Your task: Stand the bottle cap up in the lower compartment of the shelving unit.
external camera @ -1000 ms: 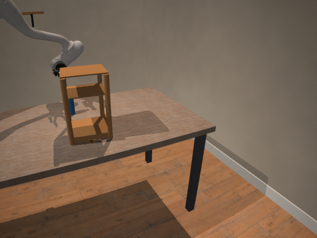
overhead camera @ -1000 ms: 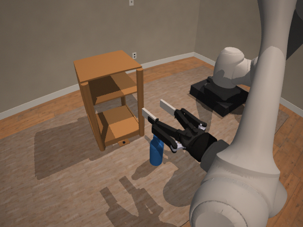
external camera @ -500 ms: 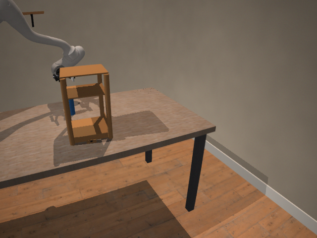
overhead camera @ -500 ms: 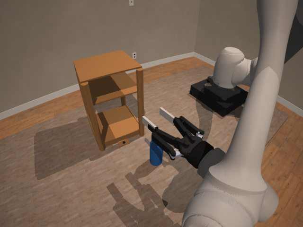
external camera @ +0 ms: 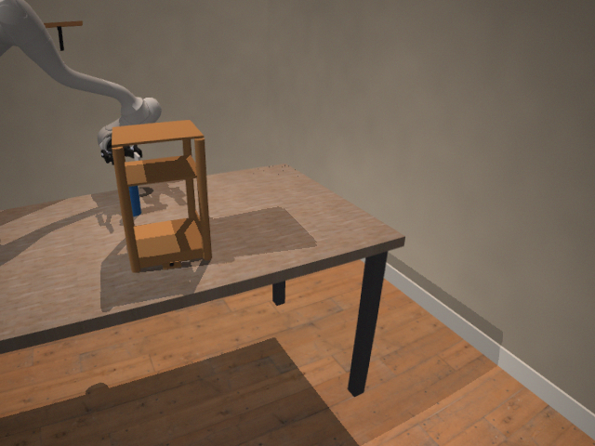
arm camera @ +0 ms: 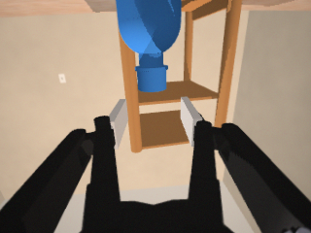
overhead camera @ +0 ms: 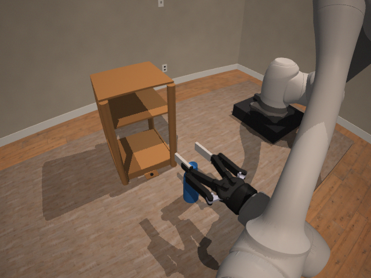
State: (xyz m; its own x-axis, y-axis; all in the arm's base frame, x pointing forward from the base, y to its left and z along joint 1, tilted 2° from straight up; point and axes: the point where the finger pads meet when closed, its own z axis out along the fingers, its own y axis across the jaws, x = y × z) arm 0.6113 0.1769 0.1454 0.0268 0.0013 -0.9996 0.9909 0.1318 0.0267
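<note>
The blue bottle lies 9 cm below my hand. Also, from my hand: orange shelving unit 28 cm to the right, 7 cm ahead, 2 cm below.
</note>
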